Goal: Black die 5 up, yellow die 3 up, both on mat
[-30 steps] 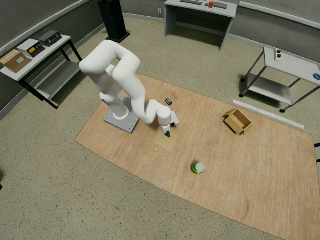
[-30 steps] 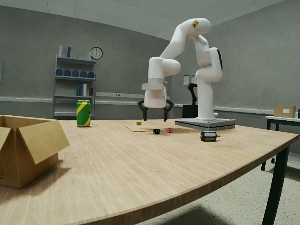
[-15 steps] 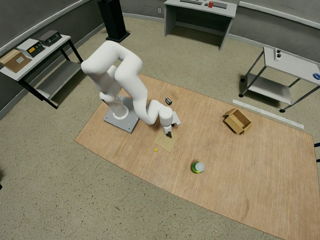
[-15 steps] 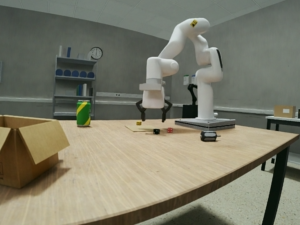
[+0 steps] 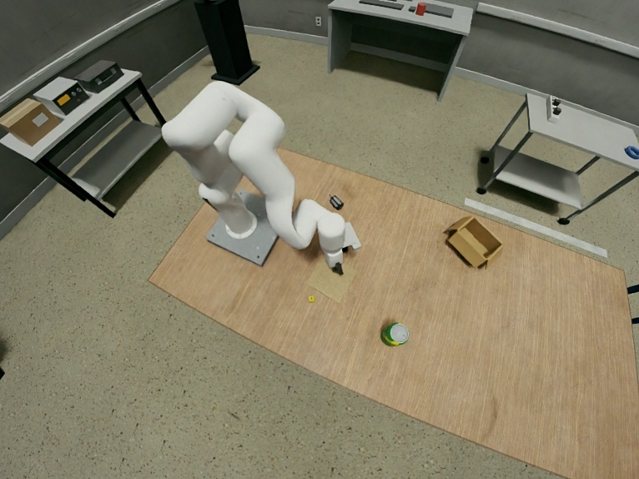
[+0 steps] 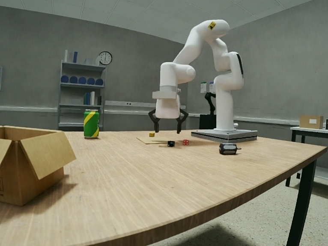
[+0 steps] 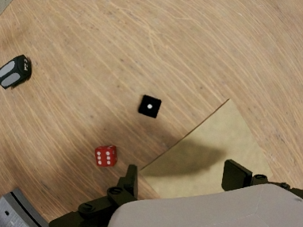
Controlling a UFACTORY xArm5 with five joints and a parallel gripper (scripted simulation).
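The black die lies 2 cm ahead of my hand, 7 cm to the left of it and 4 cm below it. The rest, counted from my hand: yellow die 16 cm to the right, 4 cm below; tan mat 3 cm ahead, 5 cm to the right, 5 cm below; red die 5 cm behind, 6 cm to the left, 4 cm below.
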